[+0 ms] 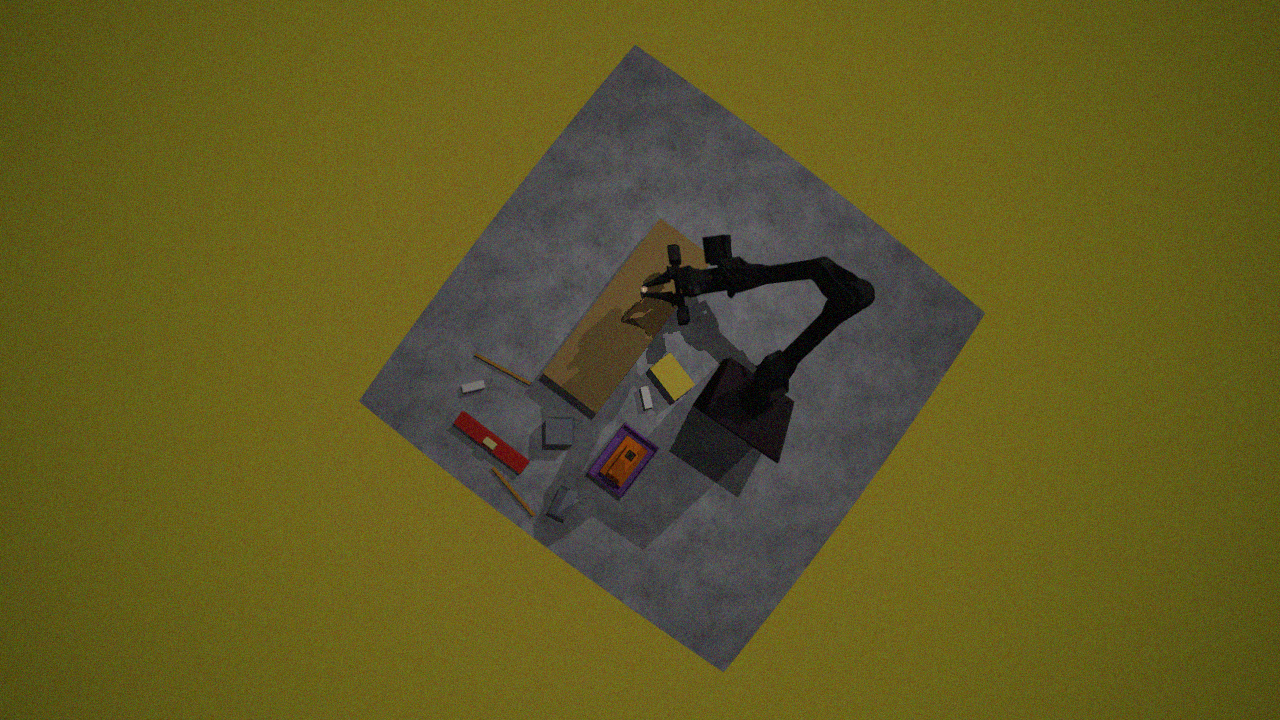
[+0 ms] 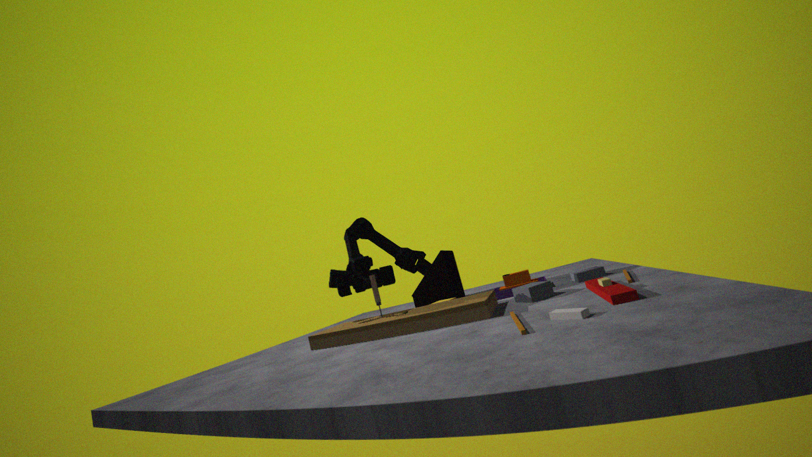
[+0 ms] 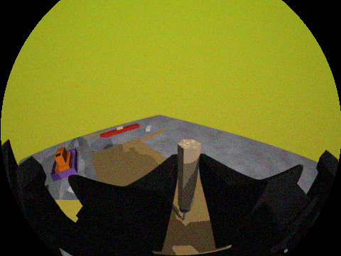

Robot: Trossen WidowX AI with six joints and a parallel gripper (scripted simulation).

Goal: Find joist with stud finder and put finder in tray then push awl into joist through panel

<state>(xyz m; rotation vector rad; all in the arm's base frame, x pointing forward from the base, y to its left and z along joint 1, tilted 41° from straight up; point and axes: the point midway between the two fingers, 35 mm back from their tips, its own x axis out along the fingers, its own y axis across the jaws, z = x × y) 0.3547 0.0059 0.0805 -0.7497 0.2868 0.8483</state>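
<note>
Right now my gripper tip is 6 cm above the awl. Round my gripper tip: yellow block (20 cm behind, 14 cm below, 10 cm to the left); purple tray (36 cm to the left, 26 cm behind, 14 cm below); orange stud finder (34 cm to the left, 26 cm behind, 10 cm below).
</note>
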